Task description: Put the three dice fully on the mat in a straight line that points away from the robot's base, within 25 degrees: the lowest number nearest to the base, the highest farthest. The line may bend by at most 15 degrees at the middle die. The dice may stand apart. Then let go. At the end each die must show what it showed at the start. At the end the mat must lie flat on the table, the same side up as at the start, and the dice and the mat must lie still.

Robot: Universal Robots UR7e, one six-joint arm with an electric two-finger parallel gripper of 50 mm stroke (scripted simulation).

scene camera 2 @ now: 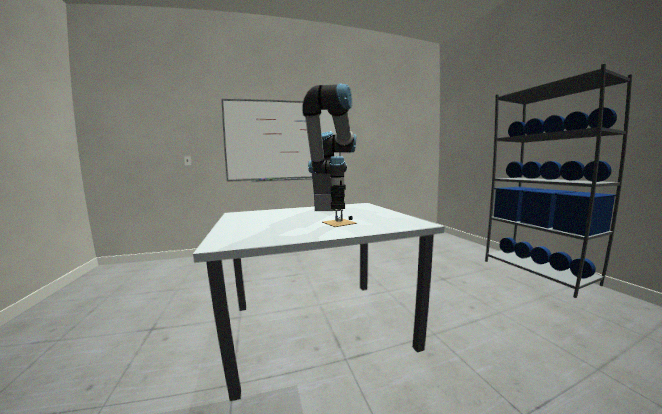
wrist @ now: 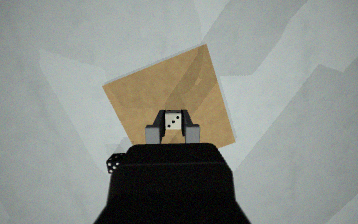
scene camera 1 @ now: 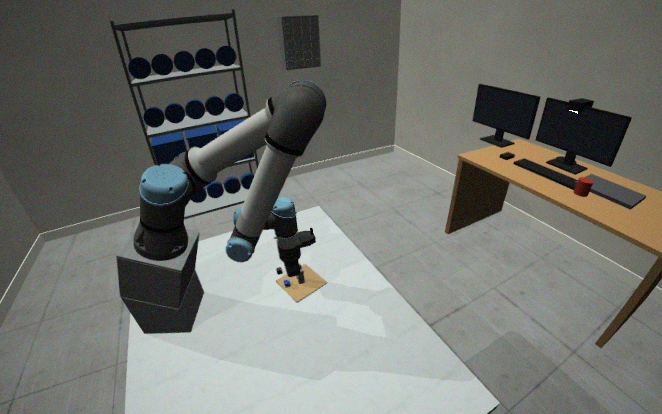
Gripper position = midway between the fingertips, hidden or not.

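Observation:
There's a tan mat [scene camera 1: 313, 281] that I can see, and the wrist view gives me the mat [wrist: 187, 81] too. I can also see my gripper [wrist: 173, 117].

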